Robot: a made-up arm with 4 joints.
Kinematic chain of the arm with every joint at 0, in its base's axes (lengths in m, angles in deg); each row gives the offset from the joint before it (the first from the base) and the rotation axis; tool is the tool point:
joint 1: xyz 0 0 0.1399 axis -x
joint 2: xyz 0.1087 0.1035 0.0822 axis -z
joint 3: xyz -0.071 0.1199 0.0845 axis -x
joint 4: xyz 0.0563 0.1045 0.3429 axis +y
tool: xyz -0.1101 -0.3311 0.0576
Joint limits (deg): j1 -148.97..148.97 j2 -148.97..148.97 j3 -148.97..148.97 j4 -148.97..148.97
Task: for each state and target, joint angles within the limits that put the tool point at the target. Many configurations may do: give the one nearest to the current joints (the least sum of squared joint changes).
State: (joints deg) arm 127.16 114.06 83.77 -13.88
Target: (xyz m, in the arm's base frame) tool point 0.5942 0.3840 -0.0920
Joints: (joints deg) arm 118.37 114.72 81.62 -4.06
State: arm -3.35 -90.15 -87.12 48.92
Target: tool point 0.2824 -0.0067 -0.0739
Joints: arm -9.88 -70.70 -111.70 30.06
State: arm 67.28 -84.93 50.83 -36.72
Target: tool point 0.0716 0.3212 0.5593
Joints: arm 40.22 -91.48 25.40 -51.81
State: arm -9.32 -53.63 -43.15 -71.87
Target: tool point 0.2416 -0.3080 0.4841
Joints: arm -32.52 -75.40 -12.05 -27.12
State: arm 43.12 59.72 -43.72 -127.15
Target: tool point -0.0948 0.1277 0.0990
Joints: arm 60.59 70.19 -58.85 -94.18
